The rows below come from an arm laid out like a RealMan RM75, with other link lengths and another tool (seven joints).
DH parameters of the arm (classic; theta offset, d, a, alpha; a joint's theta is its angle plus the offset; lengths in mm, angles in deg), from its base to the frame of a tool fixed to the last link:
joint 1: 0 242.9 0 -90
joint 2: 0 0 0 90
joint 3: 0 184.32 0 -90
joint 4: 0 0 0 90
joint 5: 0 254.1 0 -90
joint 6: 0 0 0 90
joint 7: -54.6 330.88 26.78 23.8
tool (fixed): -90 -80.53 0 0
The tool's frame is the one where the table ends.
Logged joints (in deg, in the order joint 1, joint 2, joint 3, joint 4, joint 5, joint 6, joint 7), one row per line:
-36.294, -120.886, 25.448, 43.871, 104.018, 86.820, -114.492
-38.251, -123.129, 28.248, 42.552, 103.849, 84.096, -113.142
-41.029, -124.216, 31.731, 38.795, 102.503, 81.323, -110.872
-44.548, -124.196, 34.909, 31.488, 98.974, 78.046, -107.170
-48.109, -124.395, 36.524, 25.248, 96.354, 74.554, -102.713
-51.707, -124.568, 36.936, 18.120, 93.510, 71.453, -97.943
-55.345, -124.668, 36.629, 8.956, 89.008, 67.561, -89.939
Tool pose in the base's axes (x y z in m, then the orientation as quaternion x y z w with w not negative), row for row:
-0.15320, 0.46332, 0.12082, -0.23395, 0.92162, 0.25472, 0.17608
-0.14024, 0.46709, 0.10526, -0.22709, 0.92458, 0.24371, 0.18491
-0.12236, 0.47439, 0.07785, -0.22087, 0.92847, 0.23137, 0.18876
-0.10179, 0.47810, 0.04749, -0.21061, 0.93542, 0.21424, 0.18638
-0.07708, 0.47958, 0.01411, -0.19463, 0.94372, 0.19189, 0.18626
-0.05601, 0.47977, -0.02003, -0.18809, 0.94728, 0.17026, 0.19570
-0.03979, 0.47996, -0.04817, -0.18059, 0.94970, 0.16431, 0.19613
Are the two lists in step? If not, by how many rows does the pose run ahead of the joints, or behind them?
The pose runs 2 rows behind the joints: the pose in row i belongs to the joints in row i - 2.
